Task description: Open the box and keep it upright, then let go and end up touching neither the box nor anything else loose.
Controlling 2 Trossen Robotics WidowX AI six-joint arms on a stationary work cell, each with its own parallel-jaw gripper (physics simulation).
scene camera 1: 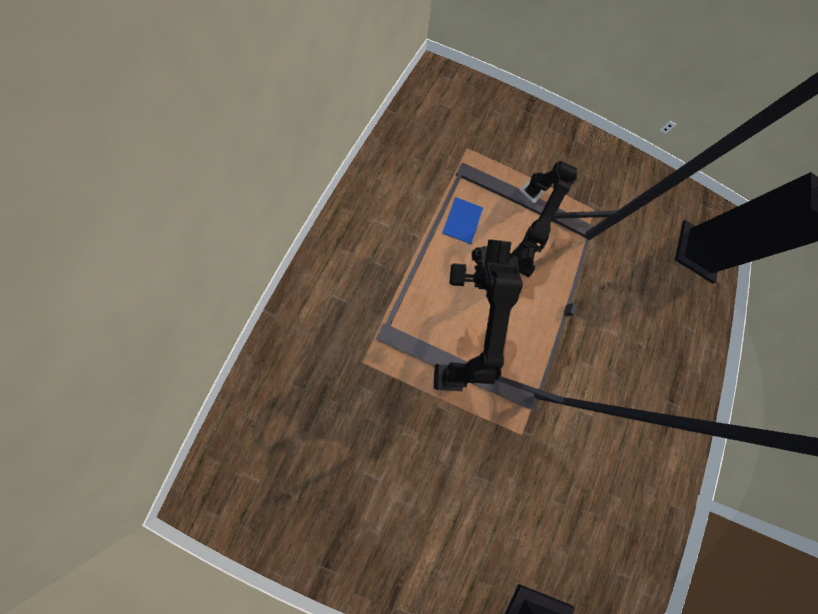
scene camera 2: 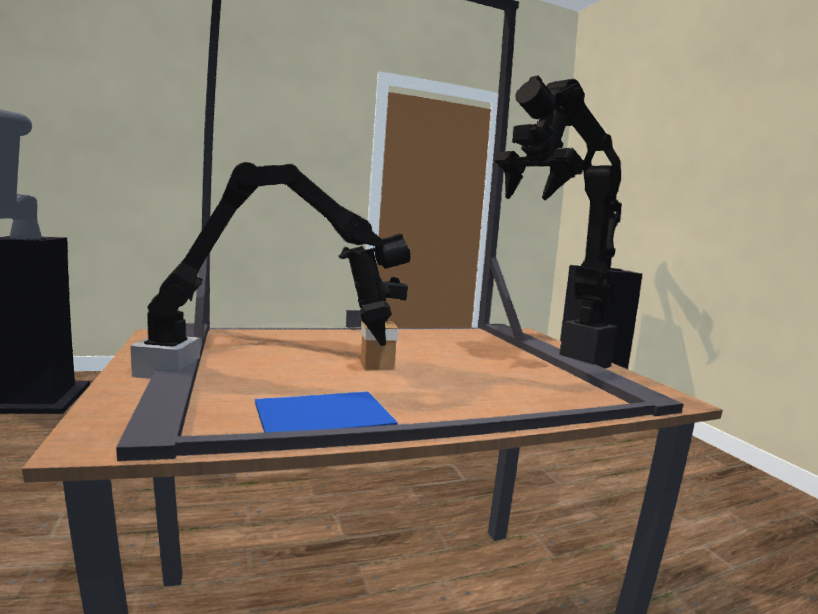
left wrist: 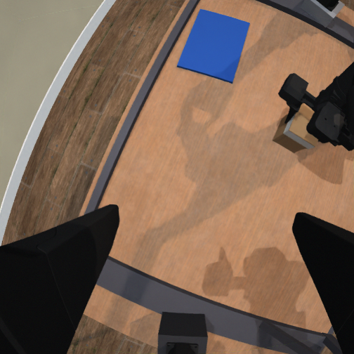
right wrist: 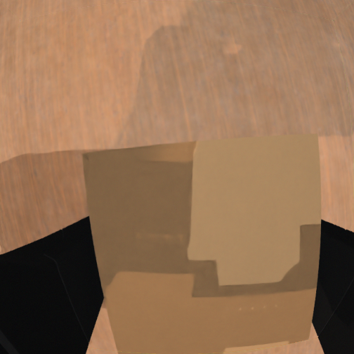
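Seen in the pictures: left gripper, fingertip midpoint: [scene camera 1: 474,274] [scene camera 2: 525,198]; right gripper, fingertip midpoint: [scene camera 2: 381,341]; left arm's base, origin of the base link: [scene camera 1: 450,377] [scene camera 2: 590,323]; right arm's base, origin of the base link: [scene camera 1: 532,190] [scene camera 2: 166,341].
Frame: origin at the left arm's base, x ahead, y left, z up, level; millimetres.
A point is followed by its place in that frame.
A small brown box [scene camera 2: 377,360] @[x 512, y -215, z -86 mm] [left wrist: 288,140] [right wrist: 215,322] with a pale band near its top stands upright on the table; the arms hide it in scene camera 1. Its tan top [right wrist: 255,200] shows in the right wrist view. Whether the lid is raised at all I cannot tell. My right gripper [scene camera 2: 381,341] @[x 487, y -238, z -50 mm] [right wrist: 200,213] points down over the box, a finger against each side of its upper part, shut on the lid. In scene camera 2 the near finger hides the far one. My left gripper [scene camera 2: 526,196] @[x 332, y 0, z 285 mm] [left wrist: 208,218] is open and empty, high above the table and away from the box.
A flat blue mat [scene camera 1: 462,220] @[x 736, y -50, z -100 mm] [scene camera 2: 323,411] @[x 743, y -51, z -100 mm] [left wrist: 215,45] lies near one long edge of the wooden table [scene camera 1: 422,304] @[x 307, y 118, z -108 mm] [scene camera 2: 455,370] @[x 350, y -131, z -108 mm]. A dark frame rail [scene camera 2: 396,432] @[x 698, y 89, z -92 mm] [left wrist: 132,112] runs along that edge. Dark posts [scene camera 2: 208,165] @[x 743, y -697, z 335 mm] rise from the frame.
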